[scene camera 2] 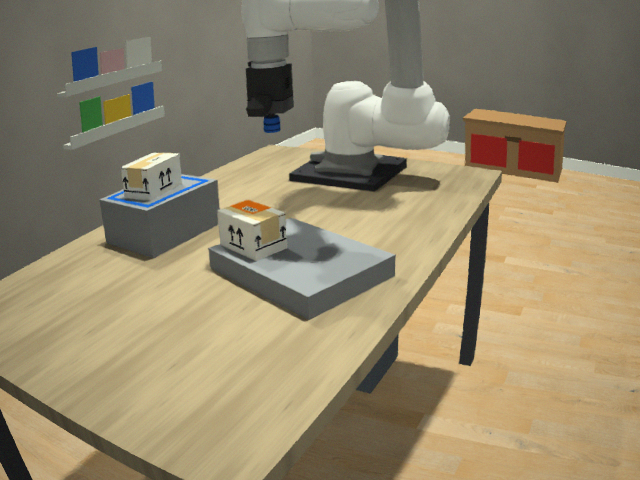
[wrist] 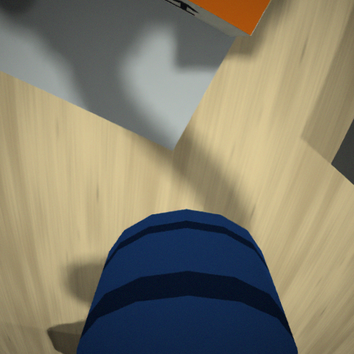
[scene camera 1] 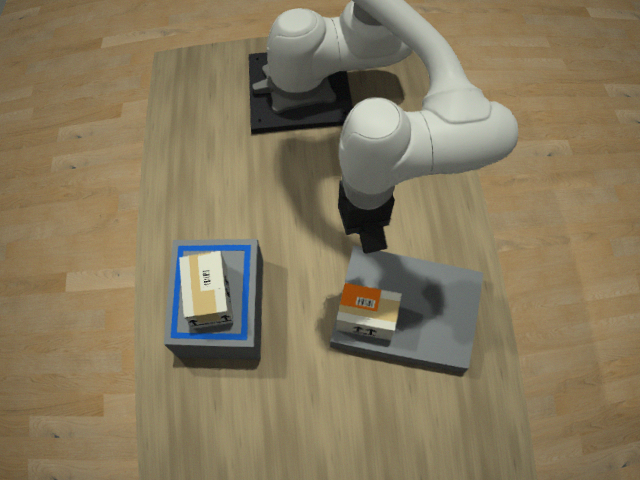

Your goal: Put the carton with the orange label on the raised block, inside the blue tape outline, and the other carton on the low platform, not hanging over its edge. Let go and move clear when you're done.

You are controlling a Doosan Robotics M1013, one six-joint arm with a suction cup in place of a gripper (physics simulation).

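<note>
The carton with the orange label [scene camera 1: 387, 312] [scene camera 2: 252, 238] [wrist: 240, 11] stands upright on the low platform [scene camera 1: 449, 330] [scene camera 2: 310, 281] [wrist: 162, 95], close to its left edge in scene camera 1. The other carton [scene camera 1: 204, 294] [scene camera 2: 152, 178] stands upright and slightly turned on the raised block [scene camera 1: 217, 352] [scene camera 2: 175, 222] [wrist: 345, 162], within the blue tape outline [scene camera 1: 246, 294]; its top overlaps the left tape line in scene camera 1. My gripper [scene camera 2: 271, 124] [wrist: 187, 260], a blue suction cup, is open and empty. It hangs high, apart from both cartons; its cup is hidden in scene camera 1.
The arm's black base plate [scene camera 1: 299, 122] [scene camera 2: 336, 181] is at the table's back. A wooden cabinet with red panels [scene camera 2: 514, 147] stands on the floor beyond. Two wall shelves hold coloured cards at the left in scene camera 2. The table lies between the block and the platform.
</note>
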